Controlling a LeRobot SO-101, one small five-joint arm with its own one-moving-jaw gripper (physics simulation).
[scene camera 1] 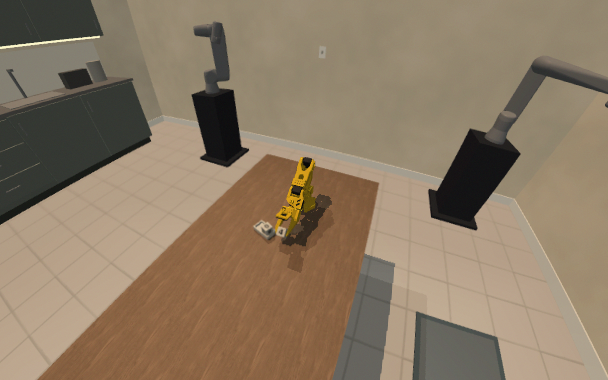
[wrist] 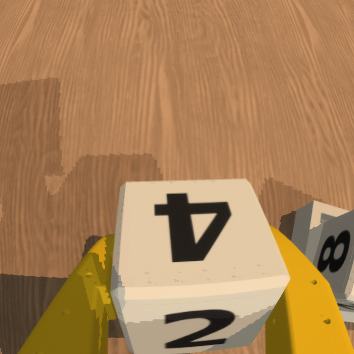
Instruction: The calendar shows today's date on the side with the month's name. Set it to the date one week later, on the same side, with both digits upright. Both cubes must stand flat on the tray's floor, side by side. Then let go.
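A white cube (scene camera 1: pixel 281 232) (wrist: pixel 195 235) is held between the two yellow jaws of my gripper (scene camera 1: pixel 281 229) (wrist: pixel 192 280). In the wrist view its face with a 4 is toward the top, drawn upside down, and a face with a 2 shows below it. The calendar tray (scene camera 1: pixel 260 229) (wrist: pixel 304 227) is on the table beside the gripper, at the right edge of the wrist view. The other cube (scene camera 1: pixel 267 228) (wrist: pixel 336 252) is at the tray, with an 8 on a side face. The month's name cannot be read.
The wooden table (scene camera 1: pixel 225 280) (wrist: pixel 200 75) lies under the arm and tray, with the arm's shadows on it. Two grey arms on black pedestals (scene camera 1: pixel 220 125) (scene camera 1: pixel 472 180) stand on the floor beyond the table. A kitchen counter (scene camera 1: pixel 75 135) is at the left.
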